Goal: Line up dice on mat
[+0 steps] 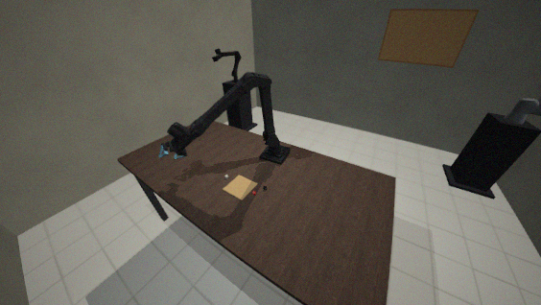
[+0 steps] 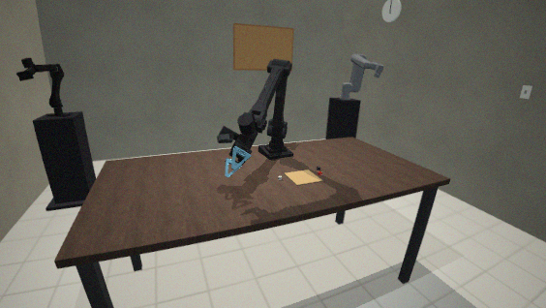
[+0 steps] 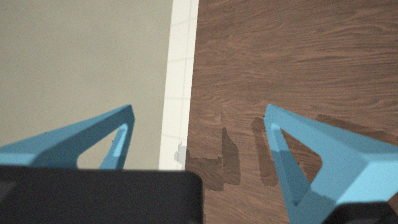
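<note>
The black die is 53 cm to the left of my hand, 20 cm behind it and 14 cm below it. Round my hand: white die 28 cm to the left, 16 cm behind, 14 cm below; red die 50 cm to the left, 14 cm below, 14 cm behind; tan mat 40 cm to the left, 15 cm below, 14 cm behind.
</note>
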